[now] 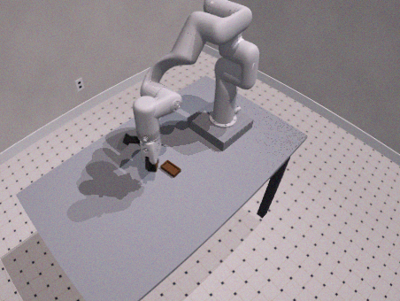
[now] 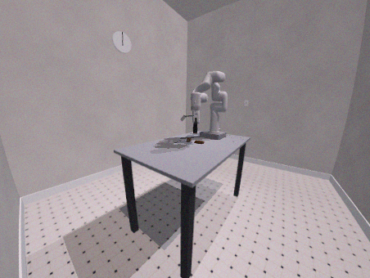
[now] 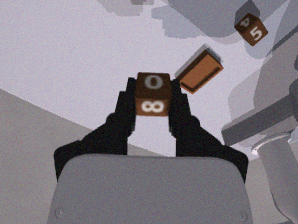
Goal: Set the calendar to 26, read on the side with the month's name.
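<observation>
Now: hand 12 cm above the brown wooden tray, 9 cm past it and 2 cm to the left of it. From my hand the other things lie so: brown cube 1 cm below.
</observation>
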